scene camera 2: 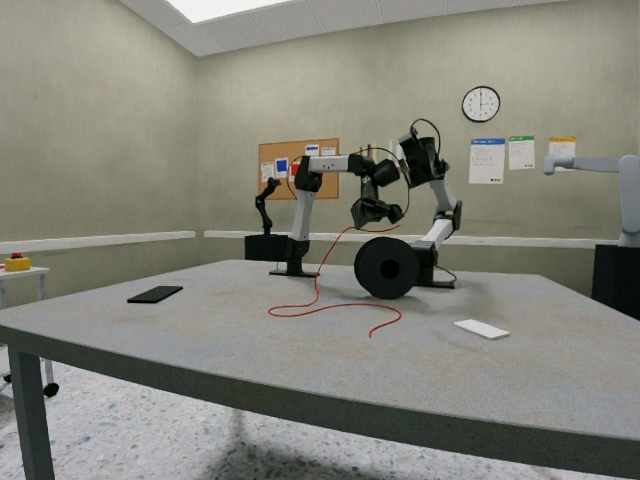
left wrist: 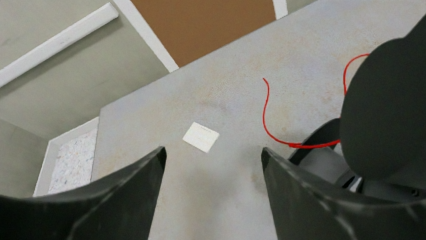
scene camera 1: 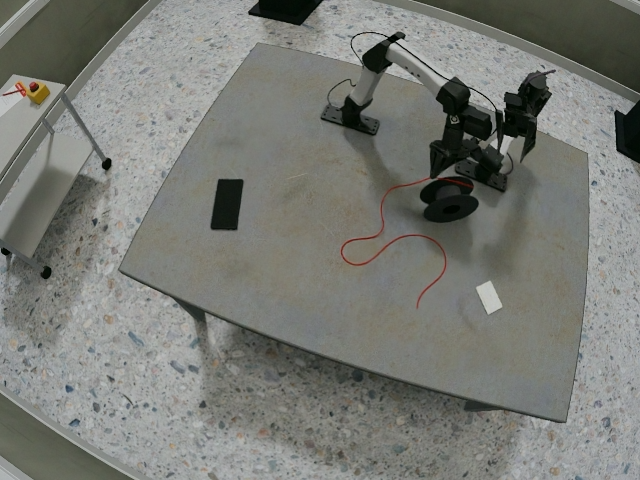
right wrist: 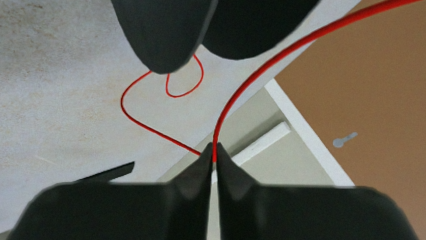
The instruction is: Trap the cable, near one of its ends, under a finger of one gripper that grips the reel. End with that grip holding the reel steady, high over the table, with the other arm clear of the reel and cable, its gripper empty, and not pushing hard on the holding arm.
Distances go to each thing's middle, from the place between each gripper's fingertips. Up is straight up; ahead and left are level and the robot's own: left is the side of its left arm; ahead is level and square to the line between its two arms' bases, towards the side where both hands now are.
Right now the black reel (scene camera 2: 388,268) is 40 mm ahead of my left hand (scene camera 1: 508,158), 90 mm to the right of it and 260 mm below it.
Right now the black reel is 30 mm behind my right hand (scene camera 1: 431,178), 80 mm to the left of it and 120 mm below it.
